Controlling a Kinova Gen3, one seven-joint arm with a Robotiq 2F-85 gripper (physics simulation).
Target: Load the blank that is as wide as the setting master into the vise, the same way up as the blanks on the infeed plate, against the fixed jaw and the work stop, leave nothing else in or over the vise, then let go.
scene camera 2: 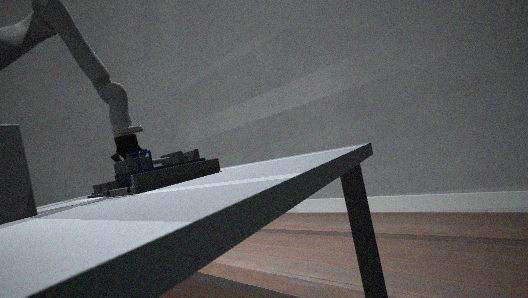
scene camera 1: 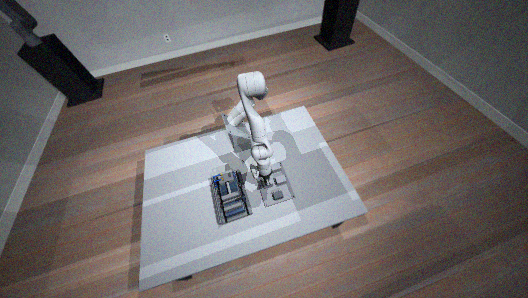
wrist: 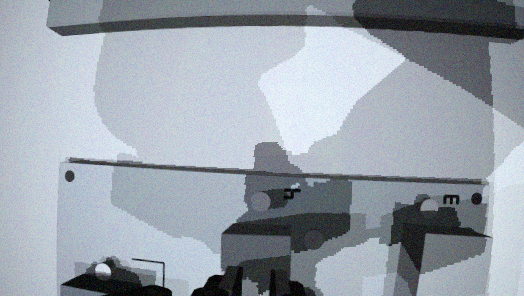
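Where they show: gripper, fingertip midpoint: (scene camera 1: 266, 182) (wrist: 255, 288); arm's base at its link origin: (scene camera 1: 232, 121).
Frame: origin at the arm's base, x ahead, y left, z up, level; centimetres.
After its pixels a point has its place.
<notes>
The infeed plate (scene camera 1: 288, 199) @(x 58.4, y 14.3, z -17.3 cm) (wrist: 150, 225) @(x 51.1, y 3.5, z -17.1 cm) lies beside the vise (scene camera 1: 218, 212) @(x 51.0, y -26.6, z -12.9 cm) (scene camera 2: 175, 174) @(x 38.8, y -26.6, z -15.3 cm), which has blue parts. In the wrist view a pale blank (wrist: 256, 246) @(x 44.8, y 3.9, z -13.5 cm) lies on the plate near one printed mark, and a second pale blank (wrist: 457, 250) @(x 35.4, y 4.7, z -13.5 cm) lies near another. A darker block (wrist: 95, 283) @(x 54.2, y 6.7, z -15.8 cm) (scene camera 1: 277, 195) @(x 54.5, y 8.8, z -14.6 cm) shows at the wrist view's lower left. My gripper (wrist: 256, 281) @(x 44.9, y 5.9, z -13.4 cm) (scene camera 1: 266, 182) @(x 44.9, y 5.9, z -13.4 cm) is low over the plate, its fingers close together. They appear in front of the middle blank's top and narrower than that blank; no held piece shows. The lower finger area is cut off. I cannot identify the setting master.
Round pins stand on the plate, including one pin (wrist: 260, 201) @(x 44.8, y 2.1, z -16.3 cm) beyond the middle blank. The vise's grey side edge (wrist: 200, 21) @(x 48.0, y -8.1, z -16.9 cm) crosses the top of the wrist view. A blue bracket (scene camera 2: 145, 153) @(x 34.2, y -21.4, z -7.5 cm) rises at the vise's near end. The white table (scene camera 1: 175, 235) @(x 52.2, y -54.2, z -17.9 cm) carries everything.
</notes>
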